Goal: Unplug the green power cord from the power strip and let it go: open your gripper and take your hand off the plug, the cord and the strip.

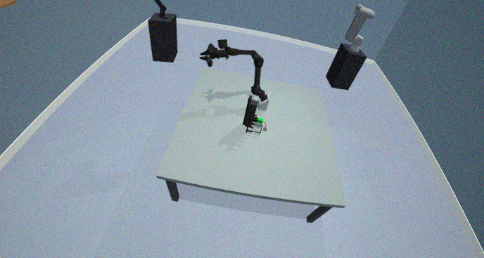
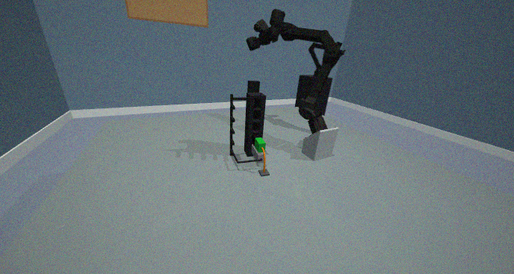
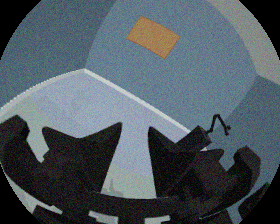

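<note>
Right now the green plug is 290 mm ahead of my gripper tip, 490 mm to the left of it and 340 mm below it. Round my gripper tip: grey block 300 mm ahead, 570 mm to the left, 420 mm below.
</note>
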